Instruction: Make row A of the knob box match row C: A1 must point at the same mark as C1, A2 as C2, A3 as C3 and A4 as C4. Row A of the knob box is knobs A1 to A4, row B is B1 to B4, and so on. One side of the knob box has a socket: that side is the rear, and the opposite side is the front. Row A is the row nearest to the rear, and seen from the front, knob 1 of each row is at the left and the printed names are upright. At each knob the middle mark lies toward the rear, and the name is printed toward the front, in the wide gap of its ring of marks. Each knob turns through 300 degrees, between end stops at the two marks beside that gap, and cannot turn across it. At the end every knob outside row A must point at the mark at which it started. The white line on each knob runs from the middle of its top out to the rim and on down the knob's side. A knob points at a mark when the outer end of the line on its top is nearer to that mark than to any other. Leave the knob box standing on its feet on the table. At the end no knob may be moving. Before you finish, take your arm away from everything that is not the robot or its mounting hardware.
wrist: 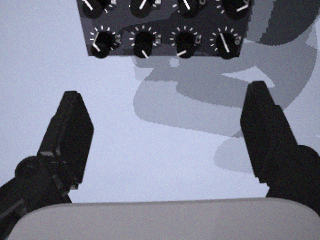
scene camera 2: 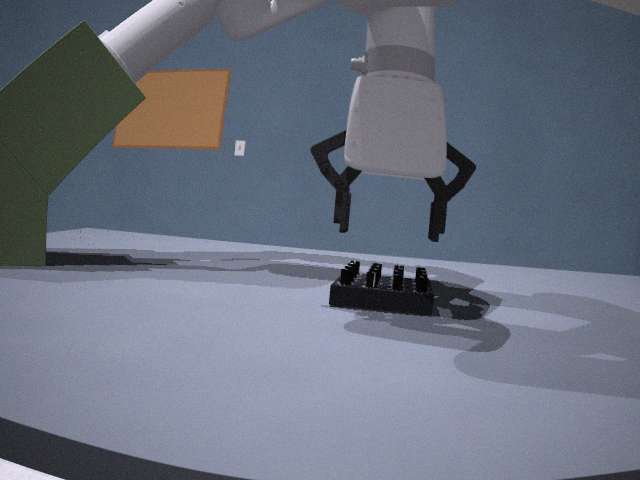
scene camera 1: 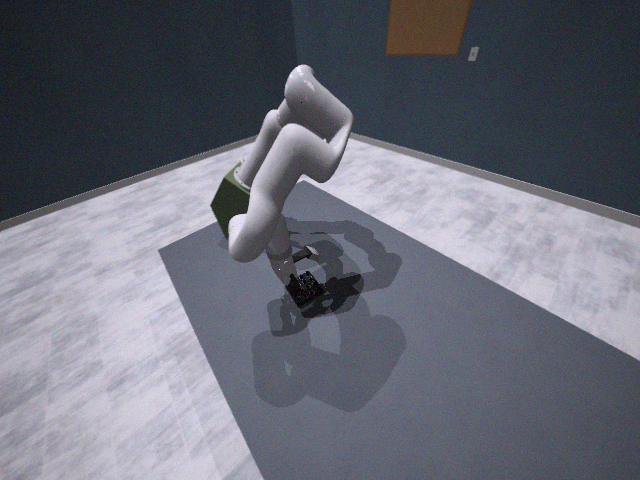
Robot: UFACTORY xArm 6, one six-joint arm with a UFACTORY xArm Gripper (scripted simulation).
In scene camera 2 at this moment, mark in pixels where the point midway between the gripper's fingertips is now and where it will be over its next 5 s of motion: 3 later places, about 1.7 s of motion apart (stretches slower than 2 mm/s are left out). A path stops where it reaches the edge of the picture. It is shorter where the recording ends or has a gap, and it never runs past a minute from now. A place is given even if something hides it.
The gripper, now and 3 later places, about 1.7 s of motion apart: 389,236; 351,215; 348,250; 346,276
